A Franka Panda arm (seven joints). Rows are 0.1 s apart.
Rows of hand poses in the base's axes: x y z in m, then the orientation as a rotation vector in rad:
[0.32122 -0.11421 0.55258 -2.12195 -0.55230 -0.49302]
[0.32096 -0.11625 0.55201 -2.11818 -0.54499 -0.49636]
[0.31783 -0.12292 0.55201 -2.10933 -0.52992 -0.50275]
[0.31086 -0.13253 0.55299 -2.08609 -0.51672 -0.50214]
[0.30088 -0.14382 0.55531 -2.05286 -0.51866 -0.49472]
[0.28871 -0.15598 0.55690 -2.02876 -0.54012 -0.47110]
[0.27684 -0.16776 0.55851 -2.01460 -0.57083 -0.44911]
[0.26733 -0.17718 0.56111 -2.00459 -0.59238 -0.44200]
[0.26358 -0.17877 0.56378 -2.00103 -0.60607 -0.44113]
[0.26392 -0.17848 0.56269 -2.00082 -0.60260 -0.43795]
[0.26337 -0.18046 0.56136 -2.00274 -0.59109 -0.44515]
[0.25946 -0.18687 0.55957 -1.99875 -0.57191 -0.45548]
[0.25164 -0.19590 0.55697 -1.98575 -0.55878 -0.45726]
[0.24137 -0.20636 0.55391 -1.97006 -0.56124 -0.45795]
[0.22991 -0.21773 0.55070 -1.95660 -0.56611 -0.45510]
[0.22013 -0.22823 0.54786 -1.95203 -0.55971 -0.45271]
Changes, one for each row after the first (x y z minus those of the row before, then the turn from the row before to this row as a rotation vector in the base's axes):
[-0.00026 -0.00204 -0.00057 0.00591 0.00040 -0.00483]
[-0.00313 -0.00667 0.00000 0.01312 0.00114 -0.00948]
[-0.00697 -0.00961 0.00098 0.02567 0.00516 -0.00118]
[-0.00998 -0.01129 0.00232 0.03013 0.00373 0.01441]
[-0.01217 -0.01216 0.00159 0.01487 0.00738 0.03103]
[-0.01187 -0.01178 0.00161 0.00250 0.00231 0.03336]
[-0.00951 -0.00942 0.00260 0.00219 -0.00436 0.01995]
[-0.00375 -0.00159 0.00267 -0.00099 -0.00541 0.01025]
[0.00034 0.00029 -0.00109 0.00099 0.00380 -0.00081]
[-0.00055 -0.00198 -0.00133 0.00236 -0.00002 -0.01100]
[-0.00391 -0.00641 -0.00179 0.01037 0.00116 -0.01539]
[-0.00782 -0.00903 -0.00260 0.01621 0.00451 -0.00511]
[-0.01027 -0.01046 -0.00306 0.01390 -0.00172 0.00616]
[-0.01146 -0.01137 -0.00321 0.01082 -0.00032 0.00857]
[-0.00978 -0.01050 -0.00284 0.00601 0.00459 -0.00158]

